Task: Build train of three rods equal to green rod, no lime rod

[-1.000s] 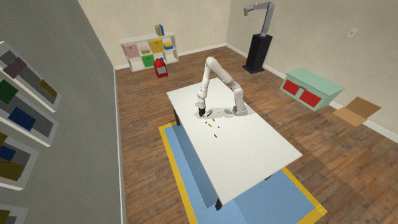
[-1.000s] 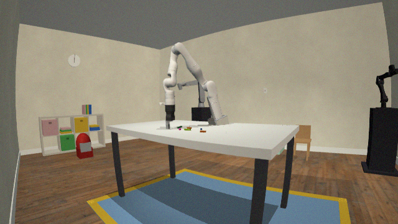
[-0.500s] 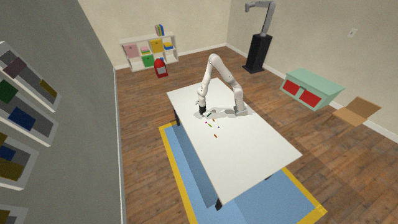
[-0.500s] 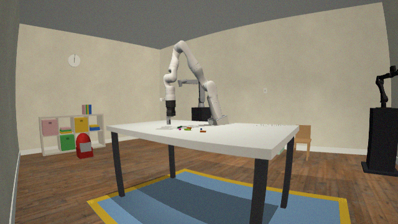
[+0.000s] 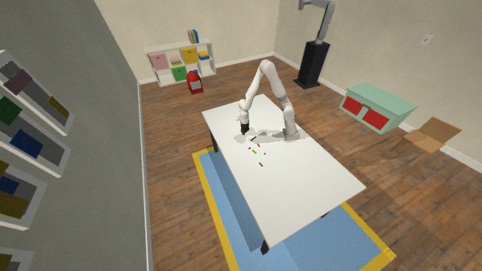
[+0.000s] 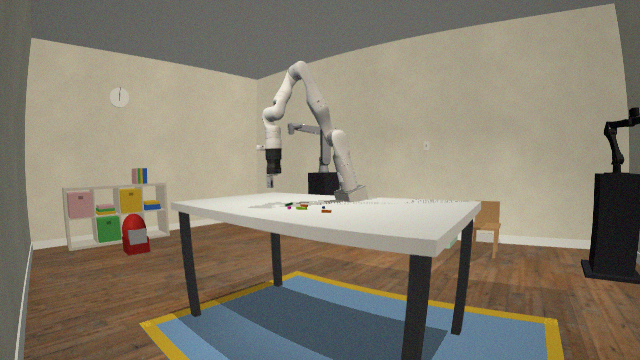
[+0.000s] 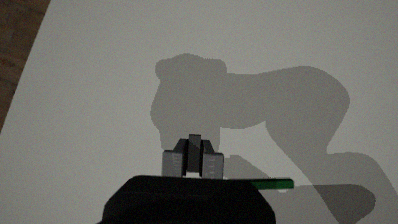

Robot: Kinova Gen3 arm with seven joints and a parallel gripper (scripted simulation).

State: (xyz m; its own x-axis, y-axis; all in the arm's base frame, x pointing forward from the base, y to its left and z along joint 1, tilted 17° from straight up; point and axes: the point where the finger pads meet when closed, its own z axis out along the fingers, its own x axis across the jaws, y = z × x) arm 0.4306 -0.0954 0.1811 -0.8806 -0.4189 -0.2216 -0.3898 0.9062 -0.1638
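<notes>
My gripper is now 120 mm past the blue rod, 230 mm to the right of it and 110 mm above it. Round my hand: green rod (100 mm behind, 10 mm to the left, 110 mm below); grey rod (10 mm below); magenta rod (20 mm behind, 110 mm to the left, 110 mm below).
</notes>
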